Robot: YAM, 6 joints.
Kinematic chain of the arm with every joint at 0, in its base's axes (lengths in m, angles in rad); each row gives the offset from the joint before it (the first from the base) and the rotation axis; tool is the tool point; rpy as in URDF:
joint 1: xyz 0 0 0.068 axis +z
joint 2: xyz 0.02 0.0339 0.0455 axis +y
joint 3: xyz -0.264 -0.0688 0 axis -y
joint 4: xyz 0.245 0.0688 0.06 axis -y
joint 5: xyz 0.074 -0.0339 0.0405 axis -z
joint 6: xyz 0.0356 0 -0.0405 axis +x
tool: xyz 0 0 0 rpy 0 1.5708 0
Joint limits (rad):
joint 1: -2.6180..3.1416
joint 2: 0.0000..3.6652
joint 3: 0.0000..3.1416
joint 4: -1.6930..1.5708
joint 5: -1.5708..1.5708
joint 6: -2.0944..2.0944
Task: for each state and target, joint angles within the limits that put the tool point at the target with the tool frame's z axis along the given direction. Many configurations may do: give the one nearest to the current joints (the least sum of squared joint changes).
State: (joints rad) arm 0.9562 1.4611 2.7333 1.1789 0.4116 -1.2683
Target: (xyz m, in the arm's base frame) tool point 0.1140 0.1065 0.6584 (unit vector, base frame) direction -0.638 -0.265 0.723
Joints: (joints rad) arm 0.7033 1.8335 2.5734 1.5693 -0.2121 -1.2683
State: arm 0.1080 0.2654 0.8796 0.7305 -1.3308 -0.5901
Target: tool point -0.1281 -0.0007 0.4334 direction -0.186 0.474 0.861
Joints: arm 0.1436 0.0018 0.7856 0.9212 -0.5185 -0.5901
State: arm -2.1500 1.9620 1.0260 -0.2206 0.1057 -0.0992
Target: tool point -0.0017 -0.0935 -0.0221 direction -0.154 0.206 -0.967
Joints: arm -1.5333 2.1713 0.1508 0.2342 0.1466 -0.0992
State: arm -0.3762 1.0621 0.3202 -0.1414 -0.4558 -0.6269
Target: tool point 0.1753 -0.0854 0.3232 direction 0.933 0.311 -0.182
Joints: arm -0.5964 0.8768 0.7751 -0.1941 -0.8967 -0.6269
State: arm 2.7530 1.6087 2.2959 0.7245 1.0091 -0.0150
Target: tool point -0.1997 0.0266 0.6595 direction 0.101 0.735 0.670
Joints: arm 3.1395 1.6611 2.2502 1.1290 0.8263 -0.0150
